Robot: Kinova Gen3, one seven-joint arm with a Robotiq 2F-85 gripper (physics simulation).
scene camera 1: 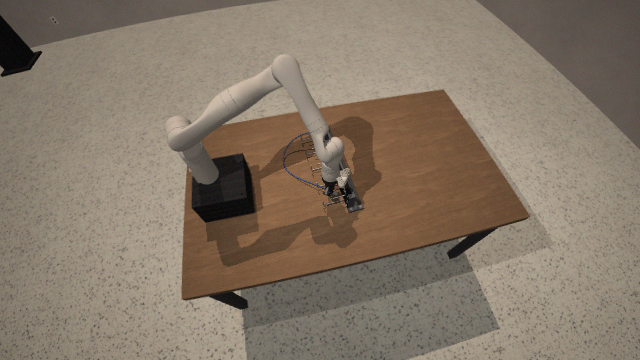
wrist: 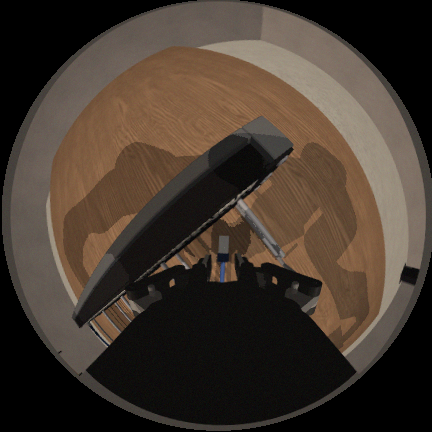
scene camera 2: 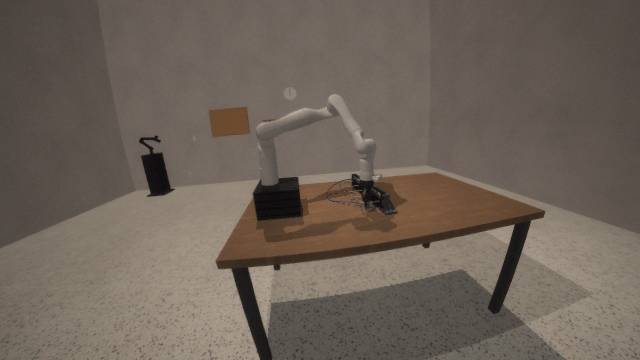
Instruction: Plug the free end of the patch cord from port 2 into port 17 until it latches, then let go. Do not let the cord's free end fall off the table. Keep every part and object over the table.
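Seen in the pictures: gripper, between the fingertips: (scene camera 1: 330,192) (wrist: 222,260) (scene camera 2: 367,206); arm's base, origin of its link: (scene camera 1: 208,175) (scene camera 2: 270,182).
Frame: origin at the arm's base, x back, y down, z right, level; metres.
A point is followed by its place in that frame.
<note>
The blue patch cord (scene camera 1: 284,161) @[z -0.106, x -0.329, y 0.145 m] (scene camera 2: 327,195) @[z -0.108, x -0.327, y 0.145 m] (wrist: 222,275) @[z 0.111, x -0.506, y 0.137 m] curves out on the robot-base side of the black patch panel (scene camera 1: 355,203) @[z 0.206, x -0.614, y 0.145 m] (scene camera 2: 388,204) @[z 0.220, x -0.597, y 0.109 m] (wrist: 170,215) @[z 0.131, x -0.581, y 0.058 m]. Its free-end plug (wrist: 223,244) @[z 0.135, x -0.538, y 0.138 m] is pale grey with a dark blue rear and points away from the palm in the wrist view. My gripper (scene camera 1: 336,194) @[z 0.120, x -0.519, y 0.149 m] (scene camera 2: 369,203) @[z 0.120, x -0.519, y 0.149 m] (wrist: 222,260) @[z 0.120, x -0.519, y 0.149 m] is partly open and points down beside the panel near its front end. The plug and cord lie between and just beyond the fingertips, with gaps on both sides. The ports and their numbers are hidden or too small to read.
Thin metal cable-support rods (wrist: 260,227) @[z 0.176, x -0.536, y 0.101 m] stick out from the panel's cord side, one close right of the plug. The wooden table (scene camera 1: 425,175) @[z 0.133, x -1.003, y 0.157 m] (scene camera 2: 450,210) @[z 0.291, x -0.926, y 0.157 m] (wrist: 150,90) @[z 0.195, x -0.924, y 0.157 m] extends around the panel. The black robot base box (scene camera 1: 225,185) @[z 0.068, x -0.072, y 0.004 m] (scene camera 2: 277,200) @[z 0.143, x -0.044, y 0.056 m] stands at the left end.
</note>
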